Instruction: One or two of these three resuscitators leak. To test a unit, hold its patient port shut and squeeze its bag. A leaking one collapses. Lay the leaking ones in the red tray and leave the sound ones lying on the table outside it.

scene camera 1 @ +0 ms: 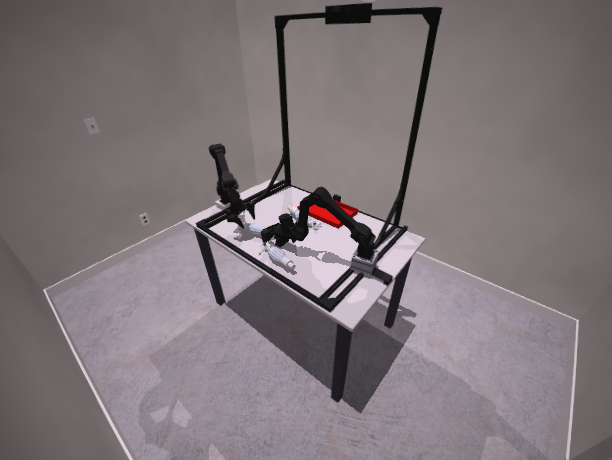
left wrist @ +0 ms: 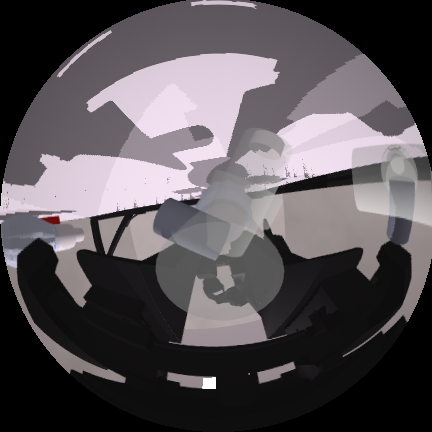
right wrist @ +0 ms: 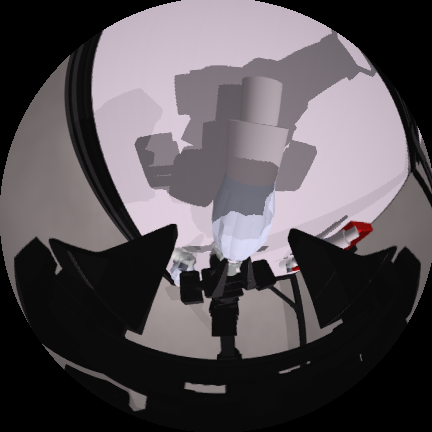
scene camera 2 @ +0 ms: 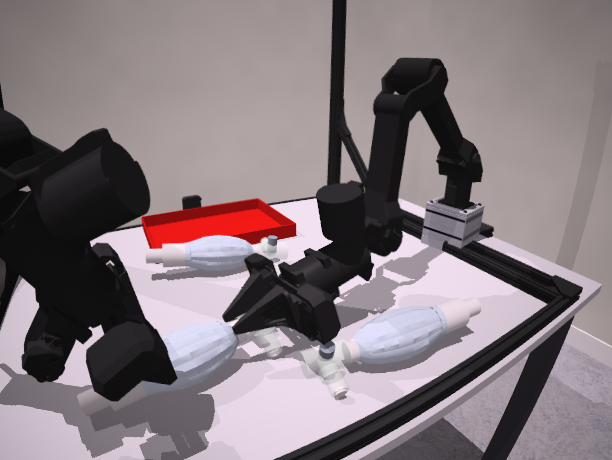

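Where they show: left gripper, fingertip midpoint: (scene camera 1: 264, 229) (left wrist: 220, 235) (right wrist: 237, 257) (scene camera 2: 228, 325); right gripper, fingertip midpoint: (scene camera 1: 249, 223) (right wrist: 235, 231); left arm's base, origin of the base link: (scene camera 1: 365, 253) (scene camera 2: 456, 203); right arm's base, origin of the base link: (scene camera 1: 225, 201).
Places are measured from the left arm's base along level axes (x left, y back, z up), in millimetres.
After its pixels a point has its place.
Note:
One resuscitator, with a blue-white bag and clear valve (scene camera 1: 255, 229) {x 23, y -618, z -45 mm} (scene camera 2: 205, 352) {x 25, y -618, z -45 mm} (right wrist: 243, 235) {x 2, y -653, z -35 mm}, lies at the front left in scene camera 2. My left gripper (scene camera 2: 229, 326) {x -1, y -571, z -42 mm} (left wrist: 220, 235) {x -1, y -571, z -42 mm} is partly closed at its valve, which overlaps the fingers in the left wrist view, and appears shut on it; the contact is partly hidden. My right gripper (scene camera 1: 246, 221) {x 11, y -667, z -31 mm} (right wrist: 235, 231) {x 11, y -667, z -31 mm} is open over its bag. A second resuscitator (scene camera 1: 279, 255) {x 156, y -376, z -37 mm} (scene camera 2: 400, 334) {x 148, y -427, z -43 mm} lies at the front right. A third resuscitator (scene camera 2: 219, 253) {x -200, y -468, z -50 mm} (left wrist: 30, 237) lies outside the red tray (scene camera 1: 345, 220) (scene camera 2: 286, 231) {x -263, y -265, z -81 mm}.
A black rail (scene camera 2: 390, 400) {x 193, y -496, z -76 mm} runs along the front edge of the table. The black overhead frame (scene camera 1: 285, 100) {x -612, y -777, z 499 mm} stands on the table. The left arm's base (scene camera 1: 364, 262) {x 49, y 12, z -9 mm} (scene camera 2: 452, 225) {x 21, y -50, z -33 mm} is at the right. The second resuscitator's valve (scene camera 2: 325, 370) {x 113, y -517, z -67 mm} lies close below my left gripper.

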